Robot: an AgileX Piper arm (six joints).
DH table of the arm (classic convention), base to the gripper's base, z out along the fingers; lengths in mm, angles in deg. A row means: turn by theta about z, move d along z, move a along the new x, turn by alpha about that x. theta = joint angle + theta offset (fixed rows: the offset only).
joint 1: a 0, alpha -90, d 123, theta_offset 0
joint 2: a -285.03, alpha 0, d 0, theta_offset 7.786
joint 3: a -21.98, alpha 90, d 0, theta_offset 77.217
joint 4: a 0, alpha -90, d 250.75, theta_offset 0
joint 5: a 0, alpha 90, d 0, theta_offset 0
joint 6: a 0, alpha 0, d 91, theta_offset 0
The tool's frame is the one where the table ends.
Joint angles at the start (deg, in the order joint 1, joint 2, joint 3, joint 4, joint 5, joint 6):
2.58 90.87 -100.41 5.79 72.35 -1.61
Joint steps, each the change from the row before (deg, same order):
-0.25 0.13 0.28 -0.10 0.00 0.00
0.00 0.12 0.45 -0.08 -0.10 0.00
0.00 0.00 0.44 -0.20 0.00 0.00
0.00 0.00 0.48 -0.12 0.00 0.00
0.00 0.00 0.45 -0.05 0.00 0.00
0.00 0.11 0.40 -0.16 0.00 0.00
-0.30 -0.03 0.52 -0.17 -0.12 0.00
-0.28 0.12 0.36 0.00 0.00 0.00
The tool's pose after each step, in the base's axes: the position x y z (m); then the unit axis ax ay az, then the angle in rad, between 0 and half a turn. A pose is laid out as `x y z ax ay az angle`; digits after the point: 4 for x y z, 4 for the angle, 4 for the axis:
0.3285 0.0220 0.4103 -0.0327 0.9980 0.0534 2.5883
0.3293 0.0219 0.4074 -0.0325 0.9981 0.0525 2.5965
0.3293 0.0216 0.4052 -0.0324 0.9982 0.0506 2.6041
0.3293 0.0214 0.4028 -0.0322 0.9983 0.0495 2.6124
0.3293 0.0213 0.4005 -0.0320 0.9983 0.0489 2.6203
0.3298 0.0211 0.3979 -0.0319 0.9984 0.0474 2.6291
0.3299 0.0191 0.3955 -0.0291 0.9986 0.0451 2.6353
0.3305 0.0175 0.3930 -0.0265 0.9987 0.0444 2.6434

